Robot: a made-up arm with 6 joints. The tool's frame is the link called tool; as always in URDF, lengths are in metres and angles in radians.
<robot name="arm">
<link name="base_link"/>
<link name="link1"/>
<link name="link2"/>
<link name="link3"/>
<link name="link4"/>
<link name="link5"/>
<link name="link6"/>
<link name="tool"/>
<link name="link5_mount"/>
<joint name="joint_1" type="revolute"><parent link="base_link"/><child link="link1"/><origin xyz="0.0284 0.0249 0.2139"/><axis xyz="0 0 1"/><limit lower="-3.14" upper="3.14"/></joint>
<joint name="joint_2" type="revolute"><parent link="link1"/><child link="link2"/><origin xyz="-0.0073 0.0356 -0.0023"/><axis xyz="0 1 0"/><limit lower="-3.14" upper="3.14"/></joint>
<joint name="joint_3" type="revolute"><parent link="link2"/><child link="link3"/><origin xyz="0.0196 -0.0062 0.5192"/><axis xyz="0 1 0"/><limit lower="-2.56" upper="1.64"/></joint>
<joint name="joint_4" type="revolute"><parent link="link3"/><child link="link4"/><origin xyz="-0.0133 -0.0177 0.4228"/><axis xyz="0 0 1"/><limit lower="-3.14" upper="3.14"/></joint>
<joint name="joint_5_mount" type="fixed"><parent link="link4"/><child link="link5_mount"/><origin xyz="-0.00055 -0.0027 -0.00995"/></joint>
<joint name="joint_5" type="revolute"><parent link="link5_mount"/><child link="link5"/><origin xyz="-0.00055 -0.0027 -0.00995"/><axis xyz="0 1 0"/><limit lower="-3.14" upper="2.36"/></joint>
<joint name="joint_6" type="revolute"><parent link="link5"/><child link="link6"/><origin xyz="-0.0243 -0.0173 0.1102"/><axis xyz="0 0 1"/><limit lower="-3.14" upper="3.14"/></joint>
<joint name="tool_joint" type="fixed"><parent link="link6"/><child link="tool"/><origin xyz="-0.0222 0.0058 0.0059" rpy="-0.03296 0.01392 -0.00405"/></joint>
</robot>
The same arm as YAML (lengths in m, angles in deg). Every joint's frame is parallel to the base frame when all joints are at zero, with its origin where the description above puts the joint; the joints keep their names.
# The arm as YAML. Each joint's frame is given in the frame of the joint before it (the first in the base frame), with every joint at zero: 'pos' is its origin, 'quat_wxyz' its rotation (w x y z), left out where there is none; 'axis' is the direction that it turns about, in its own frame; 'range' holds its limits. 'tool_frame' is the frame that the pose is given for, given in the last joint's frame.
length_unit: m
angle_unit: deg
joints:
  - joint: joint_1
    pos: [0.0284, 0.0249, 0.2139]
    axis: [0.0, 0.0, 1.0]
    range: [-179.91, 179.91]
  - joint: joint_2
    pos: [-0.0073, 0.0356, -0.0023]
    axis: [0.0, 1.0, 0.0]
    range: [-179.91, 179.91]
  - joint: joint_3
    pos: [0.0196, -0.0062, 0.5192]
    axis: [0.0, 1.0, 0.0]
    range: [-146.68, 93.97]
  - joint: joint_4
    pos: [-0.0133, -0.0177, 0.4228]
    axis: [0.0, 0.0, 1.0]
    range: [-179.91, 179.91]
  - joint: joint_5
    pos: [-0.0011, -0.0054, -0.0199]
    axis: [0.0, 1.0, 0.0]
    range: [-179.91, 135.22]
  - joint: joint_6
    pos: [-0.0243, -0.0173, 0.1102]
    axis: [0.0, 0.0, 1.0]
    range: [-179.91, 179.91]
tool_frame:
  pos: [-0.0222, 0.0058, 0.0059]
  quat_wxyz: [0.999838, -0.016465, 0.006992, -0.00191]

